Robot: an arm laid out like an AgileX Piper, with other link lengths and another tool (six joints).
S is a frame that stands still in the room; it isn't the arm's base.
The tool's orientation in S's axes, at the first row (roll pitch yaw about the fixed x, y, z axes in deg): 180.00 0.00 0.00
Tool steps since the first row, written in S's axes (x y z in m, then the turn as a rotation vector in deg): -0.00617 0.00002 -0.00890 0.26 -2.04 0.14; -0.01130 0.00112 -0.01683 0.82 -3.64 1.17; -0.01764 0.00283 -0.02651 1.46 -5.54 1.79; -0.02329 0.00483 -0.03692 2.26 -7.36 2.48; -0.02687 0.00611 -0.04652 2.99 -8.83 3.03; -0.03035 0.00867 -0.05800 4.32 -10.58 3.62
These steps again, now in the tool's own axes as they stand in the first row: -0.00617 -0.00002 0.00890 0.26 2.04 -0.14; -0.01130 -0.00112 0.01683 0.82 3.64 -1.17; -0.01764 -0.00283 0.02651 1.46 5.54 -1.79; -0.02329 -0.00483 0.03692 2.26 7.36 -2.48; -0.02687 -0.00611 0.04652 2.99 8.83 -3.03; -0.03035 -0.00867 0.05800 4.32 10.58 -3.62
